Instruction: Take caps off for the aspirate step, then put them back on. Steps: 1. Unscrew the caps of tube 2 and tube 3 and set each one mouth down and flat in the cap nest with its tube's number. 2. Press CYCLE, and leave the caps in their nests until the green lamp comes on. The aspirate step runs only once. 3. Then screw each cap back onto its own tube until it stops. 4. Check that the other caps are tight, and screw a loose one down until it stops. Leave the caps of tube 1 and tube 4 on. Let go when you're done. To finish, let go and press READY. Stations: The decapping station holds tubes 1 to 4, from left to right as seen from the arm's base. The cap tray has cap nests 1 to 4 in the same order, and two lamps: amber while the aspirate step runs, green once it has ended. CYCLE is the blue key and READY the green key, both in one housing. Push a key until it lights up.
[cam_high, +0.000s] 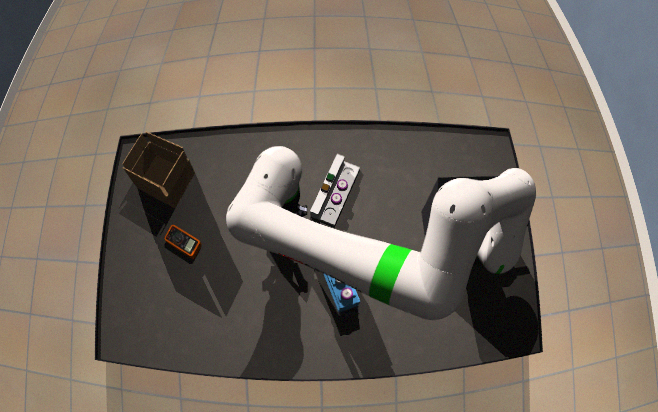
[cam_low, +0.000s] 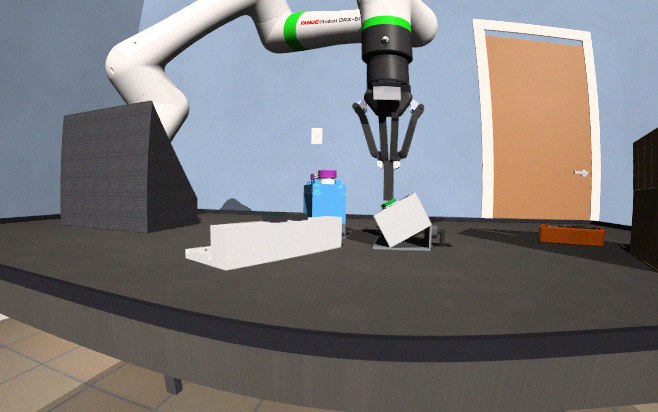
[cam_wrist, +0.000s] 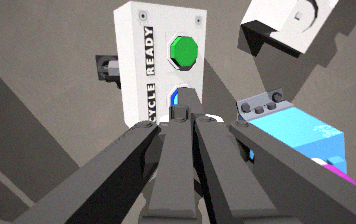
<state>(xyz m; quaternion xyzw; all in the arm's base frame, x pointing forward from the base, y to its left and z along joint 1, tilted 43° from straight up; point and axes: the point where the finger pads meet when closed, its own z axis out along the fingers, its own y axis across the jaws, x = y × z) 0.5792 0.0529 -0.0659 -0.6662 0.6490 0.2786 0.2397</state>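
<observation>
My gripper is now 40 mm above the blue key. Round my hand: key housing (50 mm below, 20 mm to the right, 20 mm ahead); then green key (50 mm to the right, 40 mm below); then orange multimeter (370 mm ahead, 90 mm below, 30 mm to the left).
</observation>
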